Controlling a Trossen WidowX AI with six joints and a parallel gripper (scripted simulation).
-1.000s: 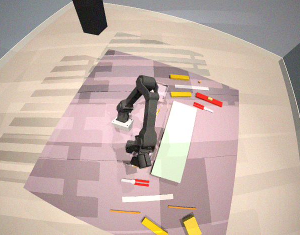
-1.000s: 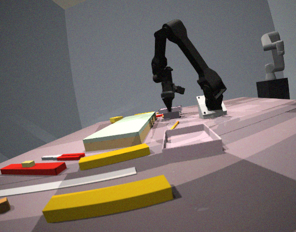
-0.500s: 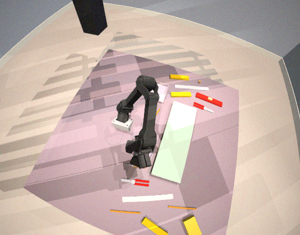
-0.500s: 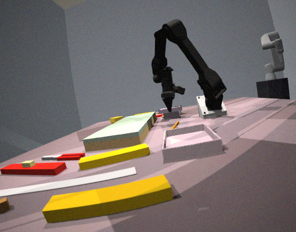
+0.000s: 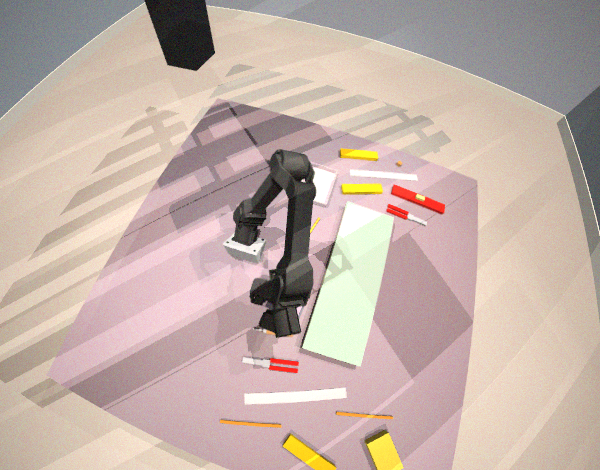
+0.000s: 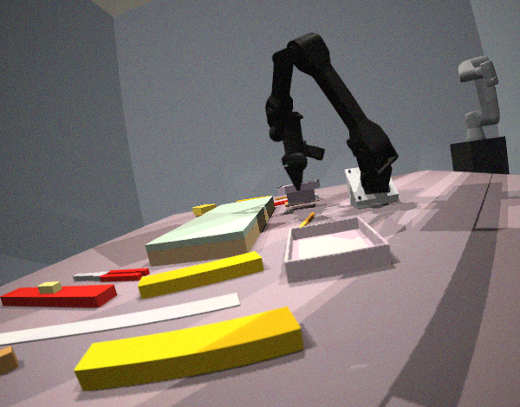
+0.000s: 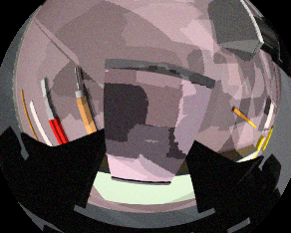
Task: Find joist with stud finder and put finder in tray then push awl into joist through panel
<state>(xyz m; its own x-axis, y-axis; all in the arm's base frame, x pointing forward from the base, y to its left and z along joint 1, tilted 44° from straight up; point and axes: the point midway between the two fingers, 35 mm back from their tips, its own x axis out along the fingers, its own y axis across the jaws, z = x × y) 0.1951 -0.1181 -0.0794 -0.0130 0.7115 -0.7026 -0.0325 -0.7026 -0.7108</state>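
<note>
Right now my gripper tip is 90 mm to the left of the awl, 50 mm above it and 10 mm past it. From my gripper tip the other things lie so: red level 570 mm to the left, 360 mm ahead, 40 mm below; tray 460 mm to the left, 50 mm behind, 40 mm below; stud finder 30 mm below, 10 mm ahead.
</note>
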